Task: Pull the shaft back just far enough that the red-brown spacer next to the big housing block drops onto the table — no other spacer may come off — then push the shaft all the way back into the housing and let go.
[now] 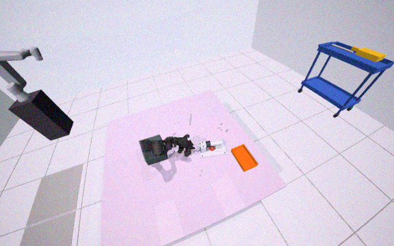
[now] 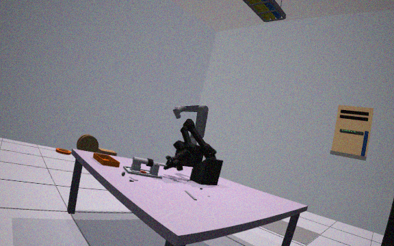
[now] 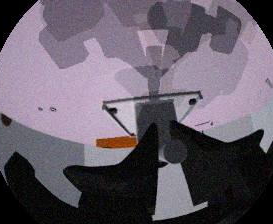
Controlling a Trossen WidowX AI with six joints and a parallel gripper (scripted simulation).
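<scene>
My gripper tip is 50 mm short of the shaft, 10 mm to the left of it and 30 mm below it. The rest, counted from my gripper tip: orange tray (340 mm ahead, 210 mm to the right, 40 mm below).
</scene>
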